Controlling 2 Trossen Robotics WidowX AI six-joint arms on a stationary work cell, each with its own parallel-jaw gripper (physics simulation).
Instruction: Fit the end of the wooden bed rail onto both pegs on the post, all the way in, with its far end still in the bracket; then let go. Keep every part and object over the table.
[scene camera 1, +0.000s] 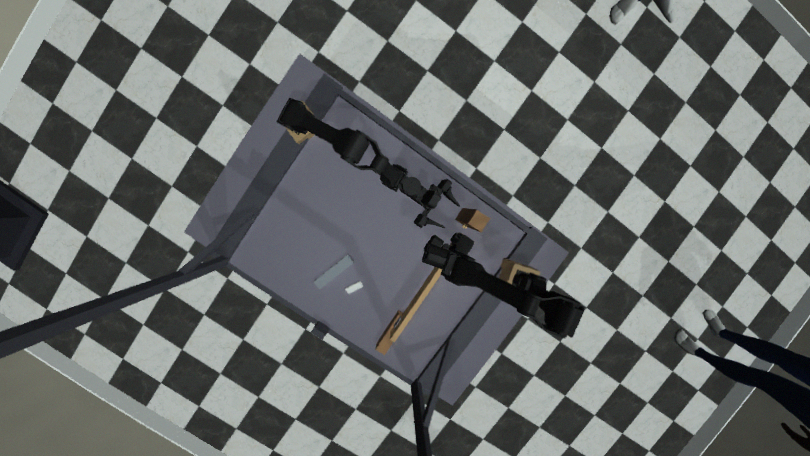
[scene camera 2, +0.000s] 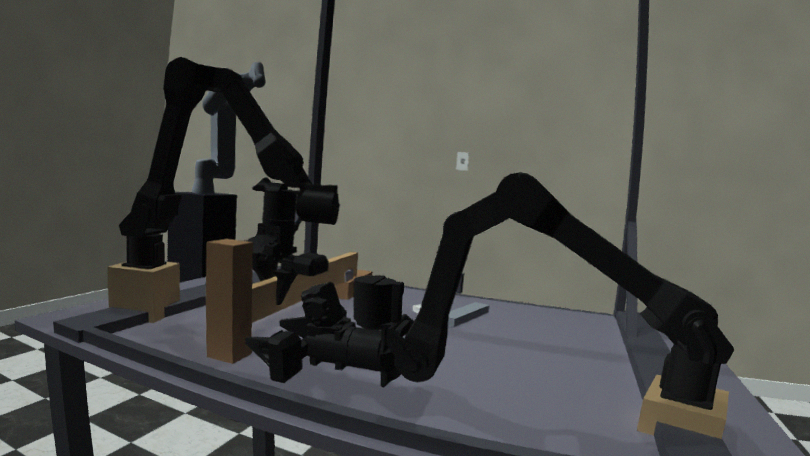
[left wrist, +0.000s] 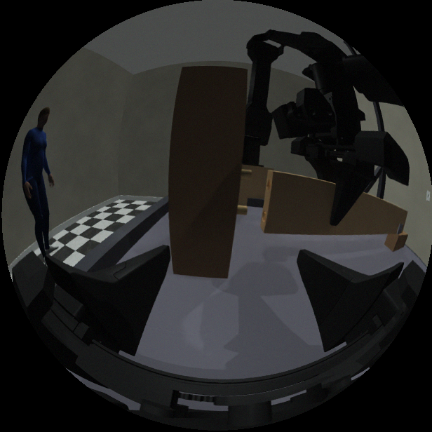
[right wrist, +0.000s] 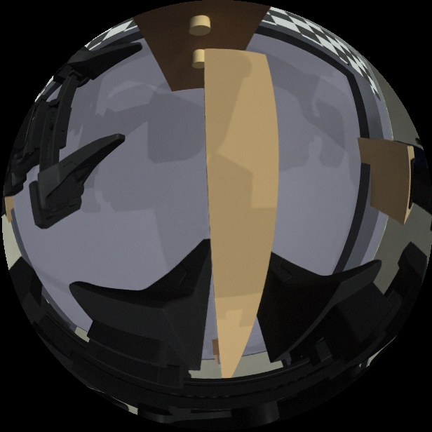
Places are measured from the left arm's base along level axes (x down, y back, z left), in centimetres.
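Pixels of known places: left gripper, fingertip midpoint: (scene camera 1: 452, 217) (scene camera 2: 264, 331); right gripper, fingertip midpoint: (scene camera 2: 274, 303); left arm's base at its link origin: (scene camera 1: 299, 121) (scene camera 2: 688, 394); right arm's base at its link origin: (scene camera 1: 522, 280) (scene camera 2: 144, 264).
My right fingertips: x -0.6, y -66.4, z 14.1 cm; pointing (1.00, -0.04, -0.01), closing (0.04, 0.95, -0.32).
Ahead of a thing's pixels: the offset from my right fingertips to its middle. "spot": to the spot under its first point. Level surfaces: height alone.
The brown post {spot: dx -12.9, dy +7.3, dz +12.6 cm} (scene camera 1: 475, 219) (scene camera 2: 228, 300) (left wrist: 207, 170) (right wrist: 165, 50) stands upright. Its upper peg (left wrist: 246, 171) and lower peg (left wrist: 242, 209) face the wooden bed rail {dx -1.8, dy -4.5, dz -12.4 cm} (scene camera 1: 416, 303) (scene camera 2: 263, 300) (left wrist: 300, 205) (right wrist: 240, 150), with a gap before the rail's holed end. The rail's far end is at the bracket {spot: dx +0.9, dy -13.6, dz -37.2 cm} (scene camera 1: 385, 342) (left wrist: 396, 241); its seating there is unclear. My right gripper (scene camera 2: 280, 294) (right wrist: 225, 244) is shut on the rail from above, near the post end. My left gripper (scene camera 1: 451, 215) (scene camera 2: 265, 331) (left wrist: 236, 255) (right wrist: 129, 80) is open and empty, low beside the post, its fingers pointing towards it.
A grey-blue bar {dx +4.2, dy +18.4, dz -37.1 cm} (scene camera 1: 333, 271) (scene camera 2: 470, 314) and a small white block {dx +4.5, dy +9.3, dz -34.8 cm} (scene camera 1: 353, 287) lie on the table {dx +5.1 cm} (scene camera 1: 283, 226), left of the rail in scene camera 1. A dark raised frame edge (scene camera 1: 419, 148) runs behind the post. The right arm's wooden base block (scene camera 2: 141, 286) stands nearby.
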